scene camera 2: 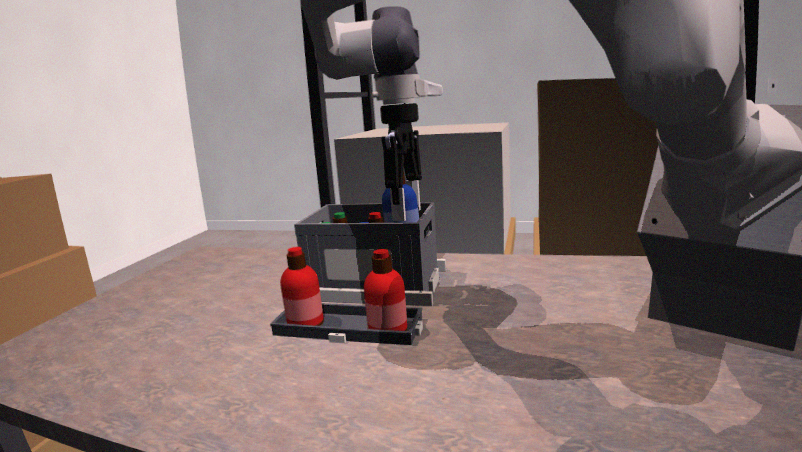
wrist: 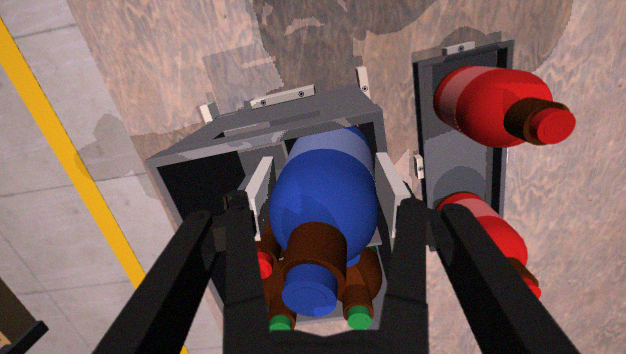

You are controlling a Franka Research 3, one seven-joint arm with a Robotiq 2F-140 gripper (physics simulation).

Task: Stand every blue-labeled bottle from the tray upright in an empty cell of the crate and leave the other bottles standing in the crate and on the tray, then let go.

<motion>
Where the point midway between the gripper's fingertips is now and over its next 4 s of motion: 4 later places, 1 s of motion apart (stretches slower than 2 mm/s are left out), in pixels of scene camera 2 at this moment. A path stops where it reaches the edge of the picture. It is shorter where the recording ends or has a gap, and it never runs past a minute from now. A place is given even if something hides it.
My gripper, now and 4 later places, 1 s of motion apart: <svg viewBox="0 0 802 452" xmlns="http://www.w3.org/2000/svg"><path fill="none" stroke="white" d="M406 215L408 225L406 215L404 207L398 139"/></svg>
</motion>
